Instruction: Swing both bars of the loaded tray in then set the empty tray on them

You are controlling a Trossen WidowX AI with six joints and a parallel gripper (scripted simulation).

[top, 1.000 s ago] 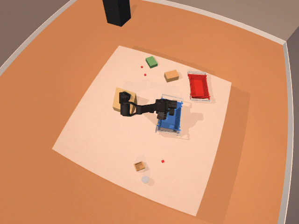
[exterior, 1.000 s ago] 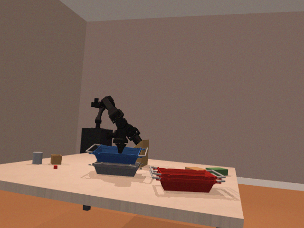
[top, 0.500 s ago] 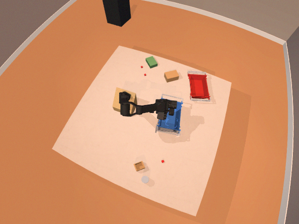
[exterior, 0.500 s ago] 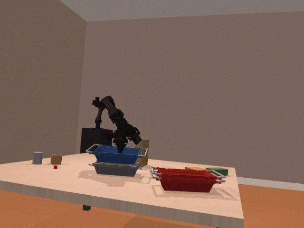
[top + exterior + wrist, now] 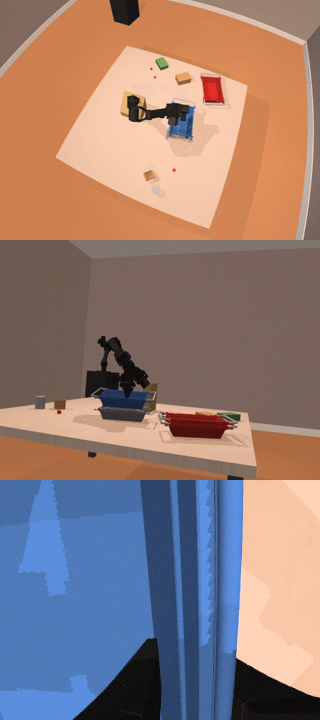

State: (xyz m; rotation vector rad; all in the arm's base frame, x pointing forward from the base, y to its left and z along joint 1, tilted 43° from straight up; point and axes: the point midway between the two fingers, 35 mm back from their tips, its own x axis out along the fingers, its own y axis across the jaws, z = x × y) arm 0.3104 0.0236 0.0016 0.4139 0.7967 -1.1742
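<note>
Now: the blue tray 7 cm ahead of my gripper tip, 2 cm to the left of it and 2 cm above it. Also, from my gripper tip: orange block 43 cm to the left, 11 cm behind, 6 cm below; then brown box 43 cm to the right, 8 cm below, 4 cm ahead; then red cube 31 cm to the right, 18 cm ahead, 9 cm below.
</note>
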